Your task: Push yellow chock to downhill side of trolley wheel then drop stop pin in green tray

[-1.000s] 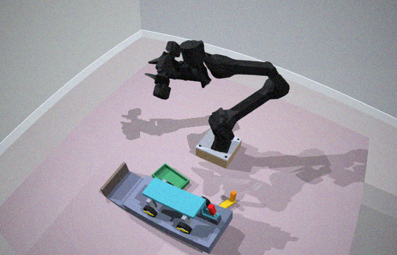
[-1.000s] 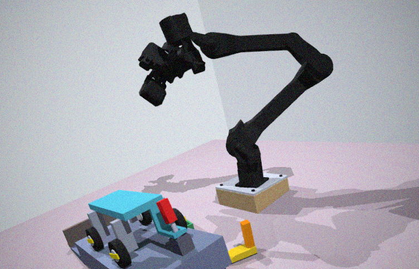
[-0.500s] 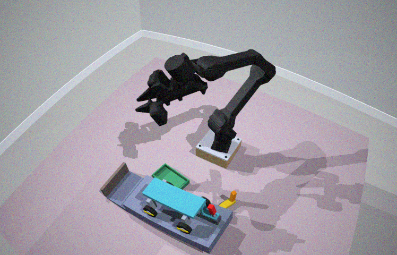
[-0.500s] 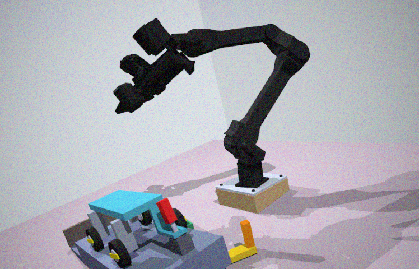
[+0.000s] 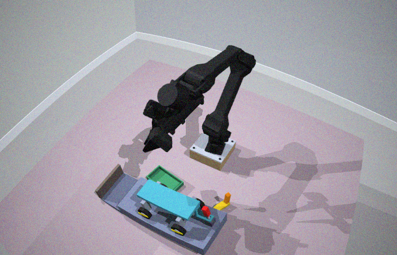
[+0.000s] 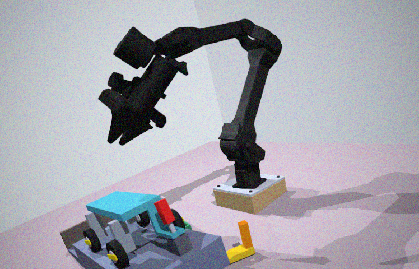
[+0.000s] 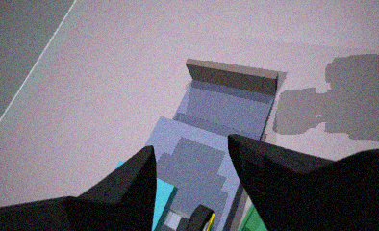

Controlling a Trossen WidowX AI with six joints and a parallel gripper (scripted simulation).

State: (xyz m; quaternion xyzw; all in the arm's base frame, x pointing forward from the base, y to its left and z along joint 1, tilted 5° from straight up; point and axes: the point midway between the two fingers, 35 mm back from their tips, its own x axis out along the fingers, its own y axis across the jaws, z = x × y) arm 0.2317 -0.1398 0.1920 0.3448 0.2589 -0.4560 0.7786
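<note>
Now: the yellow chock 1 cm behind my gripper tip, 25 cm to the left of it and 22 cm below it. From my gripper tip the other things lie so: blue-grey ramp (10 cm ahead, 10 cm to the left, 19 cm below); trolley (10 cm ahead, 11 cm to the left, 12 cm below); brown end wall (5 cm ahead, 16 cm to the right, 21 cm below).
</note>
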